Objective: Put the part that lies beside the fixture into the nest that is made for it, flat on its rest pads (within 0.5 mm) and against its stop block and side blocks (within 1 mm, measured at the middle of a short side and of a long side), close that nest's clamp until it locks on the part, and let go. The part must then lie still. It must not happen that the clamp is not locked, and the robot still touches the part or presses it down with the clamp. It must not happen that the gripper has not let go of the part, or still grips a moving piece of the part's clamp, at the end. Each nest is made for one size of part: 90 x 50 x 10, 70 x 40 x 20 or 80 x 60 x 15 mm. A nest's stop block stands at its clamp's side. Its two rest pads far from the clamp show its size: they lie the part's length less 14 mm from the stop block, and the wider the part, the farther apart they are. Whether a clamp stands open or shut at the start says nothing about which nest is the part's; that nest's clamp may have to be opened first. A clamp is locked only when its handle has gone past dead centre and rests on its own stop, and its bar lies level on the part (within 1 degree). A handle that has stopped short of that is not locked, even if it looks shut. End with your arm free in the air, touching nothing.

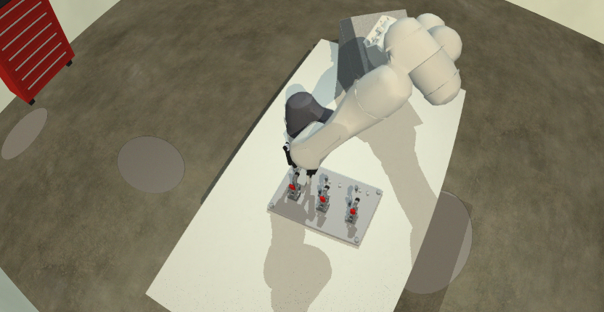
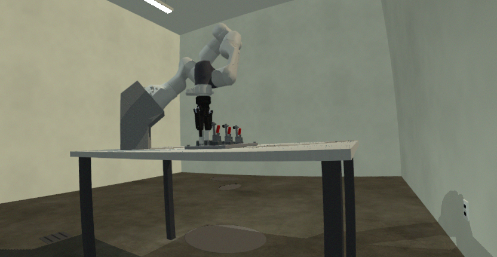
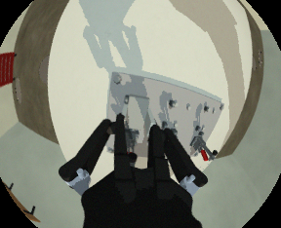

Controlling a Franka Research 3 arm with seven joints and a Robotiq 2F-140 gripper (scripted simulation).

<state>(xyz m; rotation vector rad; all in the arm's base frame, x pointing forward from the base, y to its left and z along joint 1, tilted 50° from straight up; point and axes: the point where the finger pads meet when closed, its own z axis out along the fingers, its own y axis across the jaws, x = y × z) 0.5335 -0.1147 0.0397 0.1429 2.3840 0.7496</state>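
The pale grey part is 30 mm below my hand. The rest, counted from my hand: plate: 30 mm ahead, 110 mm to the left, 50 mm below.
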